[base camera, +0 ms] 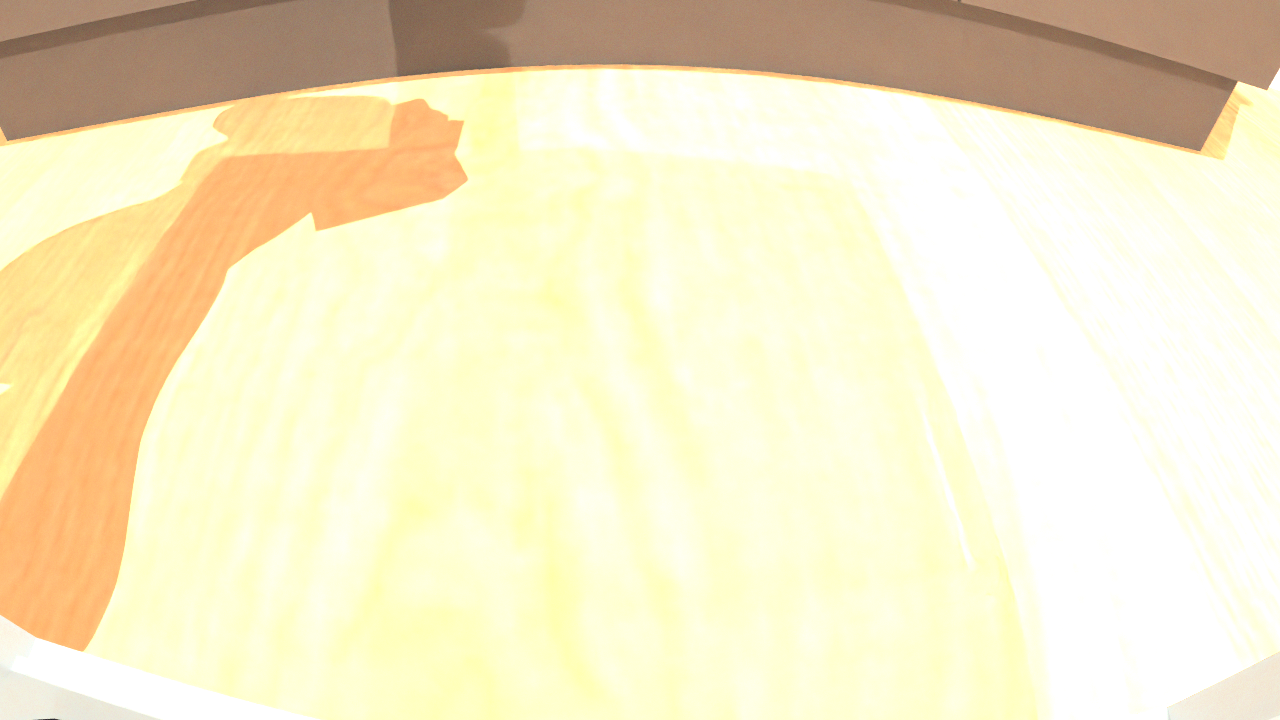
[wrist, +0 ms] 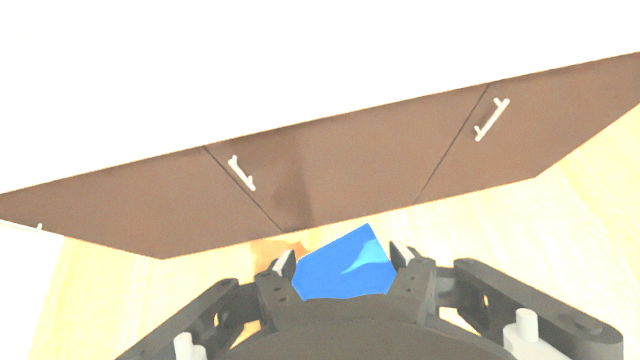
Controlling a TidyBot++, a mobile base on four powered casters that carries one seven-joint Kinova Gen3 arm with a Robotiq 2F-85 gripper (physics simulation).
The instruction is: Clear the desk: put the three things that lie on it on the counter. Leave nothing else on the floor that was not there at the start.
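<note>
My gripper shows at the bottom of the wrist view. It is shut on a blue block with flat faces and angled edges, held with a fingertip on each side. Its lower part is hidden behind the gripper body. The counter has a white top and brown doors. In the wrist view its top fills the upper part, beyond the fingertips. In the base camera view its brown lower front runs along the top. The desk and the other things from it cannot be made out in either view.
The doors carry pale bar handles that stick out. The light wooden floor lies in front of the counter. The arm's shadow falls on the floor at the left of the base camera view. Pale base edges show in its lower corners.
</note>
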